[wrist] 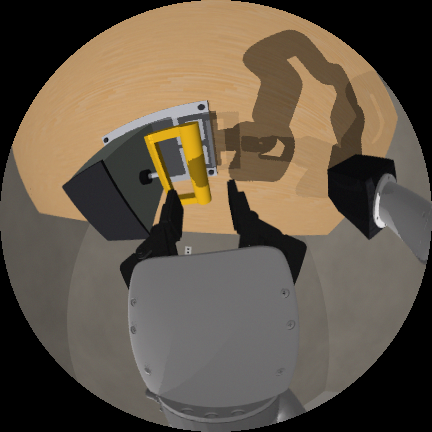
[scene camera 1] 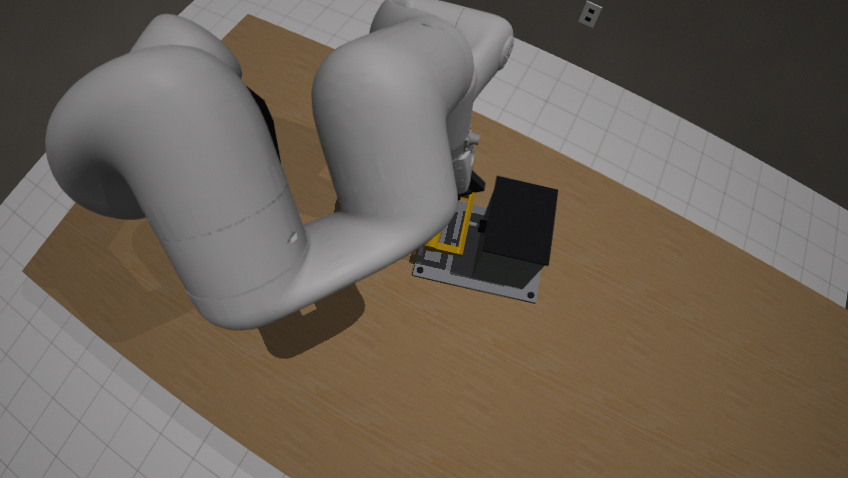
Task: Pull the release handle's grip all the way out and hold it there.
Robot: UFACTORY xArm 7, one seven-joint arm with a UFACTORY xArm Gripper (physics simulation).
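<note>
The release handle is a yellow rectangular frame [scene camera 1: 467,222] [wrist: 157,160] with a thick grip bar [wrist: 195,155] on the side away from the black housing [scene camera 1: 522,219] [wrist: 107,200]. A short light rod [scene camera 1: 473,223] [wrist: 154,175] joins the frame to the housing. In the scene view the arm hides part of the handle. My gripper [scene camera 1: 470,188] [wrist: 202,194] is part open and empty, at the handle's near end in the wrist view. There, the left fingertip overlaps the frame's near corner and the right fingertip stands right of the grip bar. Their height relative to the grip is unclear.
The housing stands on a grey base plate [scene camera 1: 475,287] [wrist: 145,120] on the wooden table [scene camera 1: 623,356] [wrist: 150,60]. The arm's black base [wrist: 357,192] stands at the right in the wrist view. Arm links [scene camera 1: 380,136] cover the scene view's upper middle.
</note>
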